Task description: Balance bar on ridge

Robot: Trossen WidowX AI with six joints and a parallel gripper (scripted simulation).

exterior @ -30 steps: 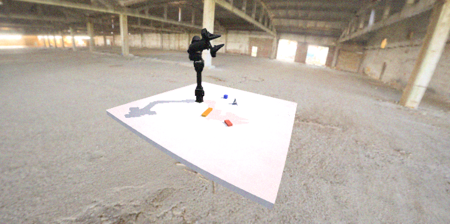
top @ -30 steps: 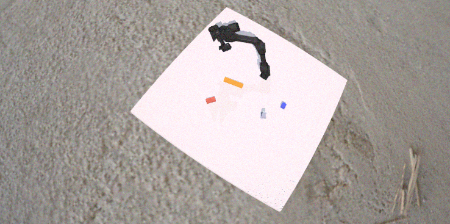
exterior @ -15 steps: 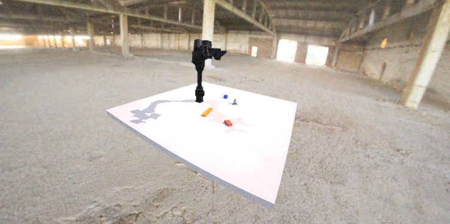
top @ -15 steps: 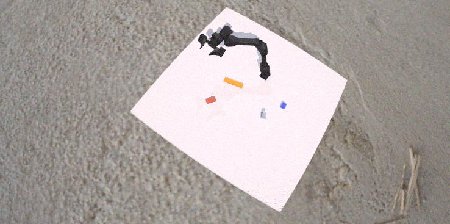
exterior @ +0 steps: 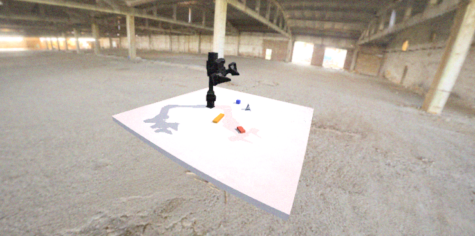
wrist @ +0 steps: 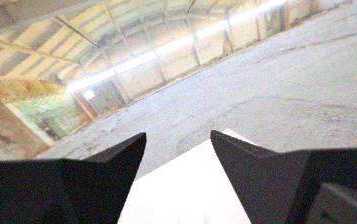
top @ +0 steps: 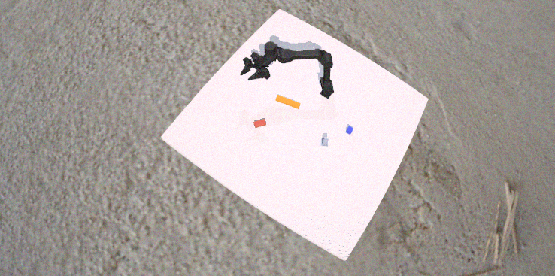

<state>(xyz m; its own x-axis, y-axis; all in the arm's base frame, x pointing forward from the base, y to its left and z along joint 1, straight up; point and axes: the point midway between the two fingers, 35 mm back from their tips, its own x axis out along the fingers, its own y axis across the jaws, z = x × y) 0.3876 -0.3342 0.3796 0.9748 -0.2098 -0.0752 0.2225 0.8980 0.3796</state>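
Now: gripper tip 370 mm above the bar, 220 mm past it and 180 mm to the right of it. The rest, counted from my gripper tip: blue cube: 590 mm to the left, 360 mm below, 270 mm behind; red block: 370 mm below, 130 mm to the left, 10 mm ahead.
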